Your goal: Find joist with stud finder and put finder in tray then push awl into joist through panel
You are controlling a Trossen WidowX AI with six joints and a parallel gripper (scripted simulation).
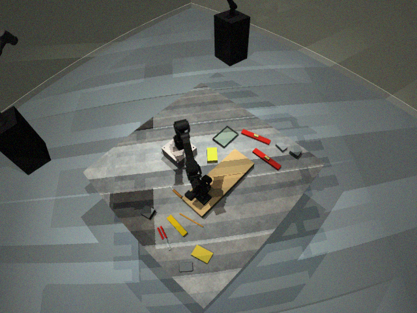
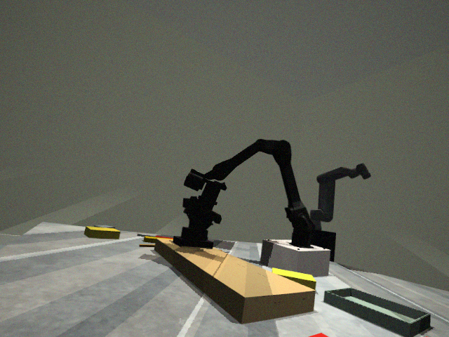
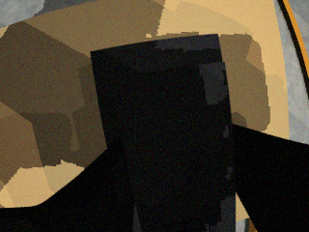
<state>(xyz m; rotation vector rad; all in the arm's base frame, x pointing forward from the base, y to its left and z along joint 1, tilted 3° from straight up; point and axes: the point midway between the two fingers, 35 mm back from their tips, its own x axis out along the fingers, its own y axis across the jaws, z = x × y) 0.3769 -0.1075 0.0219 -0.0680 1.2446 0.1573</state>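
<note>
The tray lies 44 cm to the left of my gripper tip, 29 cm behind it and 5 cm below it. Round my gripper tip: pencil (14 cm to the right, 7 cm ahead, 6 cm below); then stud finder (2 cm behind, 2 cm above); then awl (17 cm behind, 11 cm to the right, 6 cm below).
</note>
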